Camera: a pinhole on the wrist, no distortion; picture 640 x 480 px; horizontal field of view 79.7 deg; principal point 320.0 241.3 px. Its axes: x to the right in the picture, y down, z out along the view. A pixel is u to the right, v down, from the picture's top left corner.
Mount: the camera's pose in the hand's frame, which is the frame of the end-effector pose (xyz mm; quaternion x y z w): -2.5 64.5 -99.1 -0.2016 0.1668 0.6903 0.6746
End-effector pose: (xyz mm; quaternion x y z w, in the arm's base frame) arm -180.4 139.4 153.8 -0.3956 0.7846 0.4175 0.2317
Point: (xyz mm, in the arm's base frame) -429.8 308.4 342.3
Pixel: 588.9 301.7
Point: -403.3 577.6 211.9
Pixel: 348.4 291.2
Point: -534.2 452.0 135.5
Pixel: 398.5 148.8
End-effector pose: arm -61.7 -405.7 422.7 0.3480 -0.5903 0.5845 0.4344
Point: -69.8 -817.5 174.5
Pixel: 113.9 449.6
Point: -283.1 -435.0 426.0
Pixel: 398.6 48.6
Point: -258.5 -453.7 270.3
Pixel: 437.4 334.2
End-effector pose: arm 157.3 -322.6 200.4 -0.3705 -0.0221 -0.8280 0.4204
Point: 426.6 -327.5 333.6
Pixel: 214.8 232.8
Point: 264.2 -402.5 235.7
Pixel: 238.2 129.0
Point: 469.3 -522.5 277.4
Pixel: 417.7 145.0
